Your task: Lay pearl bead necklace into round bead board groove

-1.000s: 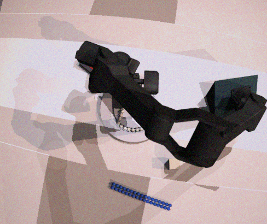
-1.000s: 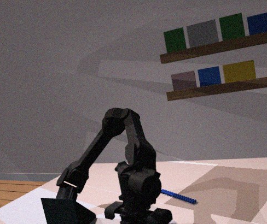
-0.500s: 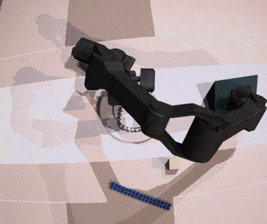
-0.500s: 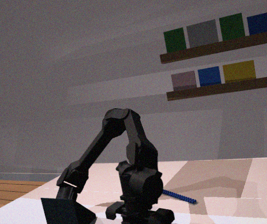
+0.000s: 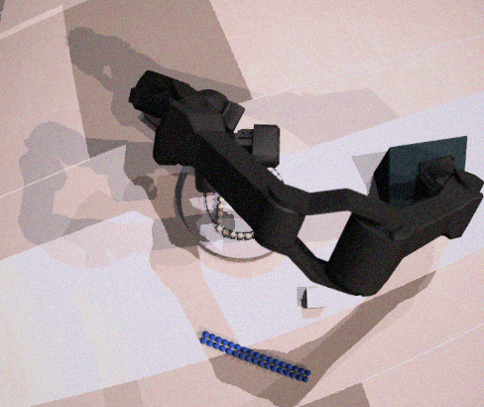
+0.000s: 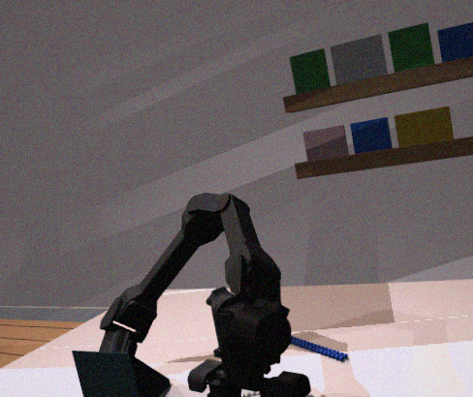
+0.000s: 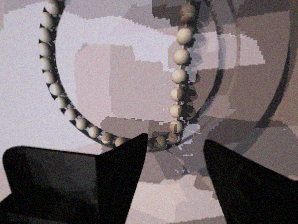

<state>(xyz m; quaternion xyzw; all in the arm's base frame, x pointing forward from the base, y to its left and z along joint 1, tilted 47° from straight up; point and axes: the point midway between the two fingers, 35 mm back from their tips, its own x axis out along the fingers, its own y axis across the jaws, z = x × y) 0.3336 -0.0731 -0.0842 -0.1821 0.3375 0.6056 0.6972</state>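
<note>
Now: the round bead board 6 cm to the left of my gripper tip, 2 cm behind it and 1 cm below it. Also, from my gripper tip: small beige cube (25 cm to the left, 10 cm behind); grey block (10 cm to the right, 9 cm ahead, 1 cm below).
</note>
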